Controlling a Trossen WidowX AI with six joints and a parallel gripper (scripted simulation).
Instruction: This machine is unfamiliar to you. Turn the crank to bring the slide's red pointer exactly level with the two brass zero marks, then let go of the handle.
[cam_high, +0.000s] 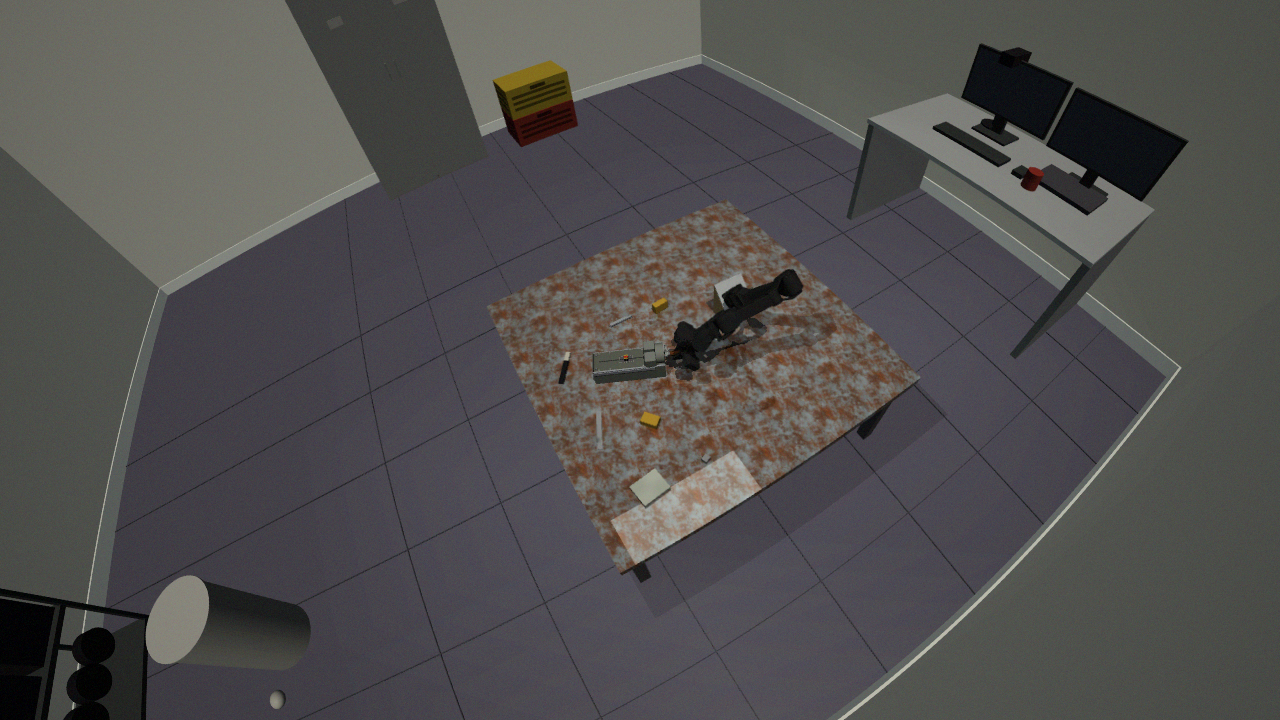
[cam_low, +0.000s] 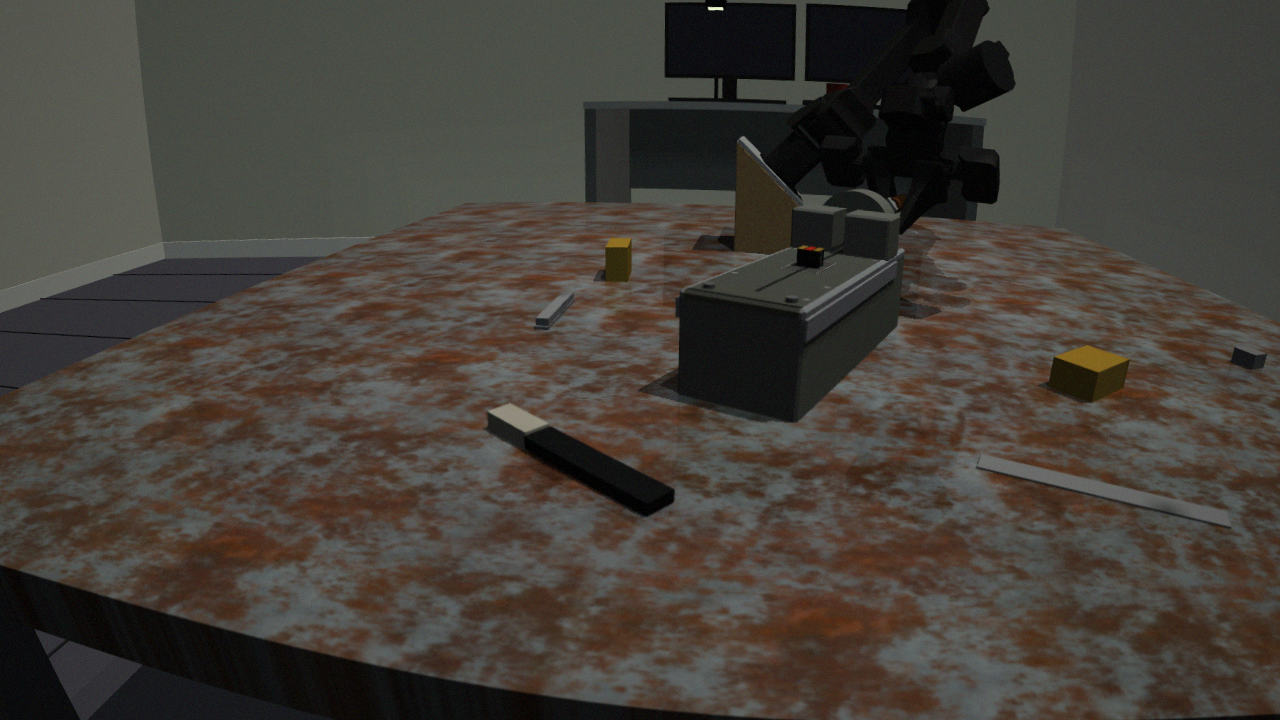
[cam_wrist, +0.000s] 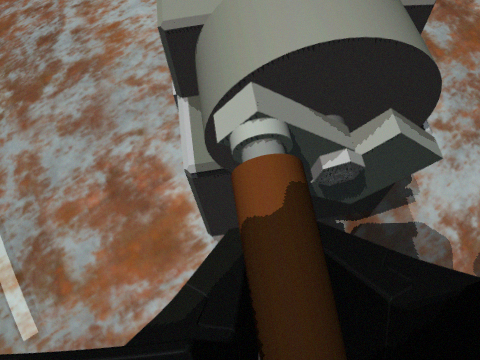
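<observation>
Now: the red pointer 130 mm ahead of my gripper tip and 100 mm to the right of it. Round my gripper tip: small grey bar: 320 mm to the right, 80 mm below, 20 mm ahead; brown crank handle: 20 mm above, 10 mm to the left, 10 mm behind; grey strip: 350 mm ahead, 80 mm below, 40 mm to the left.
</observation>
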